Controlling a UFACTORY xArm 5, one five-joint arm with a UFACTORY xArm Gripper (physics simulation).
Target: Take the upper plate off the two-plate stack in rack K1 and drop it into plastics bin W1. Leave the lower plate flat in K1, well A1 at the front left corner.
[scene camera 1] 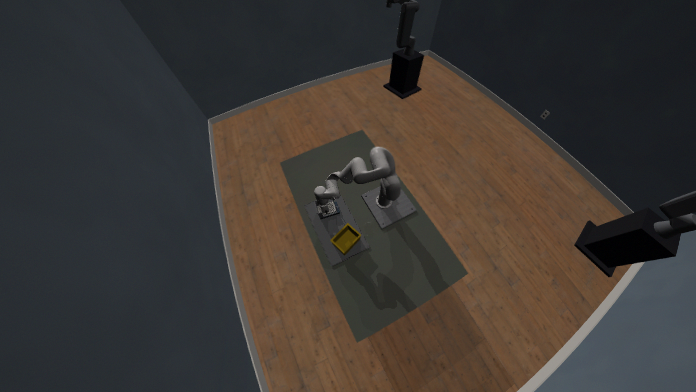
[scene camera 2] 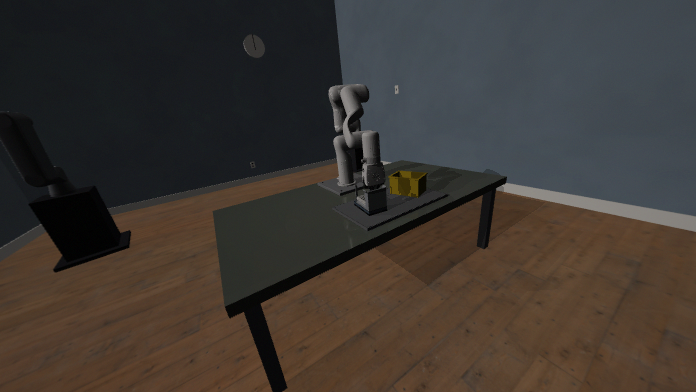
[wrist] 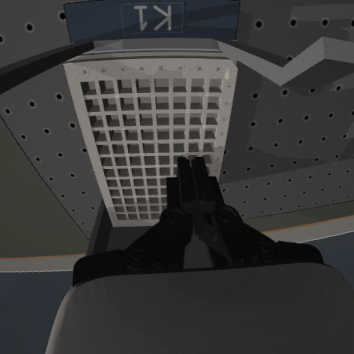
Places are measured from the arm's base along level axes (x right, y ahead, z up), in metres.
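Pixels of known places: gripper, between the fingertips: (scene camera 1: 326, 211) (wrist: 188, 174); arm's base, origin of its link: (scene camera 1: 383, 201) (scene camera 2: 347, 183).
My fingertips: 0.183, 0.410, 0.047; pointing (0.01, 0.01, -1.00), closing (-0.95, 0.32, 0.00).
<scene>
Ahead of a thing's pixels: the offset from my fingertips to its top centre, as dx, dy, dz. "*": to the spot under its first point. Level surfaces: height alone.
My gripper (scene camera 1: 327, 204) (scene camera 2: 371, 188) (wrist: 188, 174) is shut, with no object visible between its fingers. In the wrist view its fingertips overlap the right side of the pale upper plate {+0.017, -0.014, +0.001} (wrist: 161, 69), towards the plate's near end. Whether they touch it I cannot tell. The plate has a grid of square wells and lies in rack K1 {* +0.019, -0.096, -0.030} (wrist: 100, 22), whose blue label is at the top. Its near right part is hidden by the fingers. The lower plate is mostly hidden under the upper one. Plastics bin W1 {-0.265, +0.009, +0.048} (scene camera 1: 338, 247) (scene camera 2: 406, 187), yellow and open-topped, stands beside the rack.
Rack and bin stand on a dark perforated board {-0.112, +0.004, -0.051} (scene camera 1: 325, 235) (scene camera 2: 400, 207) on the table {dz -0.064} (scene camera 1: 310, 170) (scene camera 2: 280, 240). Angled grey rack guides {* -0.037, -0.071, +0.062} (wrist: 300, 61) flank the plate. My arm's base plate (scene camera 1: 400, 212) is behind the board. Other arms stand on black pedestals (scene camera 1: 406, 75) (scene camera 2: 80, 225) off the table.
</scene>
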